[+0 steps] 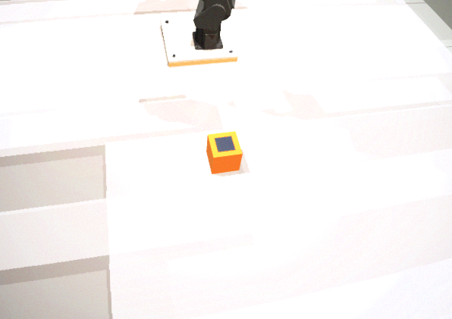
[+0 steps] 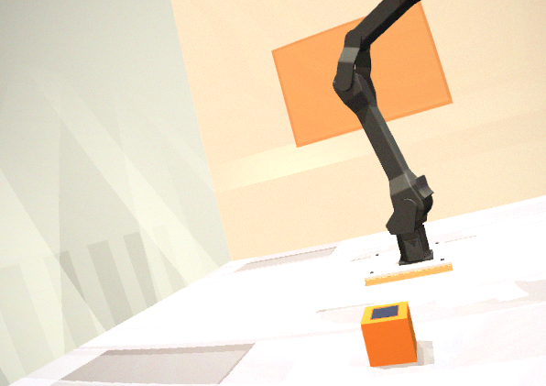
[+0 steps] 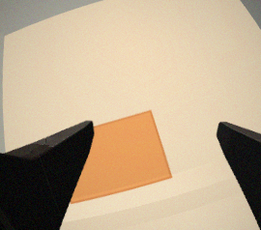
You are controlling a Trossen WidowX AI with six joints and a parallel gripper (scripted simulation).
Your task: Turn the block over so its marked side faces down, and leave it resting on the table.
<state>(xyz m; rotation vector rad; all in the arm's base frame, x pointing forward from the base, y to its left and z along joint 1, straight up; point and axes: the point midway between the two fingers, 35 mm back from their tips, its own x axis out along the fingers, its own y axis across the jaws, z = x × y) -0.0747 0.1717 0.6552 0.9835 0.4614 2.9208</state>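
The orange block lies 43 cm ahead of my gripper tip, 20 cm to the right of it and 66 cm below it.
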